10 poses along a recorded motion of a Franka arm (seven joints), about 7.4 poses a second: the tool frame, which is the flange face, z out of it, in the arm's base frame.
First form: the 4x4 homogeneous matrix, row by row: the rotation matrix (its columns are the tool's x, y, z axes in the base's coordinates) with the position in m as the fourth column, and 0 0 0 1 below. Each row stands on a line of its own.
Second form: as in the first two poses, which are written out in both.
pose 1, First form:
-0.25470 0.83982 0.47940 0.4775
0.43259 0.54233 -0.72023 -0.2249
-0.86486 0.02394 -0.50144 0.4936
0 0 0 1
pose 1, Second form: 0.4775 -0.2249 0.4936 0.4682 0.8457 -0.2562 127.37
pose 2, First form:
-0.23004 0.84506 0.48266 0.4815
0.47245 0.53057 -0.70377 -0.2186
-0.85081 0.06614 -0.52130 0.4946
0 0 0 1
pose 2, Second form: 0.4815 -0.2186 0.4946 0.4860 0.8417 -0.2352 127.62
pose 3, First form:
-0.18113 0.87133 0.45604 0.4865
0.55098 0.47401 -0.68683 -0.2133
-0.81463 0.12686 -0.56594 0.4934
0 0 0 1
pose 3, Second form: 0.4865 -0.2133 0.4934 0.5275 0.8238 -0.2077 129.53
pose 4, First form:
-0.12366 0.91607 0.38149 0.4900
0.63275 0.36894 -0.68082 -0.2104
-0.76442 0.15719 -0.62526 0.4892
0 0 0 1
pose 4, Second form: 0.4900 -0.2104 0.4892 0.5789 0.7916 -0.1957 133.63
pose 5, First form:
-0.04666 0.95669 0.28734 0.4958
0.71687 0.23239 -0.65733 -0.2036
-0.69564 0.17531 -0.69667 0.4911
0 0 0 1
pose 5, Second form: 0.4958 -0.2036 0.4911 0.6354 0.7502 -0.1830 139.07
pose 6, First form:
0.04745 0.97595 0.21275 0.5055
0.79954 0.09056 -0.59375 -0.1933
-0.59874 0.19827 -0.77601 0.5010
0 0 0 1
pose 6, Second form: 0.5055 -0.1933 0.5010 0.6902 0.7071 -0.1537 144.99
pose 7, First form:
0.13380 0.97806 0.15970 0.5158
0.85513 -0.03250 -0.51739 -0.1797
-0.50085 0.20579 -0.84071 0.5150
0 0 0 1
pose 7, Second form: 0.5158 -0.1797 0.5150 0.7326 0.6692 -0.1245 150.42
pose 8, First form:
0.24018 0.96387 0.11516 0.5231
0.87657 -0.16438 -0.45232 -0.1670
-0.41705 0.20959 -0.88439 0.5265
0 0 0 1
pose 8, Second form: 0.5231 -0.1670 0.5265 0.7752 0.6233 -0.1022 154.73
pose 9, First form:
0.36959 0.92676 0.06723 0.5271
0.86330 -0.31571 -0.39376 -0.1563
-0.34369 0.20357 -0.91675 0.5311
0 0 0 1
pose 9, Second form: 0.5271 -0.1563 0.5311 0.8207 0.5646 -0.0872 158.66
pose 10, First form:
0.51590 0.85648 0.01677 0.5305
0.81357 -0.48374 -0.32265 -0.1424
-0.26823 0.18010 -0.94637 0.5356
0 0 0 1
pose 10, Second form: 0.5305 -0.1424 0.5356 0.8676 0.4918 -0.0741 163.16
